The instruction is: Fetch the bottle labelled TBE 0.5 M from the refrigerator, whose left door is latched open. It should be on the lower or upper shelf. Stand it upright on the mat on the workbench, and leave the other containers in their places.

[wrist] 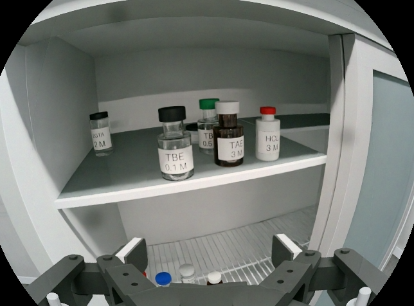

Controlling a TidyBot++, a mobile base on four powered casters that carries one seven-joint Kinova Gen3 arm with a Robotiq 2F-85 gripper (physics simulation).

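A clear bottle with a green cap (206, 136) stands upright on the upper shelf (125, 185), behind the front row. Its label shows "TB" and "0.5"; the rest is hidden by the brown TAE 3 M bottle (228, 137) at its right front. The clear TBE 0.1 M bottle (175, 147) with a black cap stands at its left front, near the shelf's edge. My gripper (208, 251) is open, with no object between its fingers, low in the wrist view and in front of the refrigerator, lower than the upper shelf. The mat and the workbench do not show.
A white HCL 3 M bottle (268, 135) stands at the right of the upper shelf and an EGTA 2 M vial (101, 135) at the left. A dark lid shows behind TBE 0.1 M. Several capped containers stand on the wire shelf (200, 250) below. The door frame (345, 125) bounds the right.
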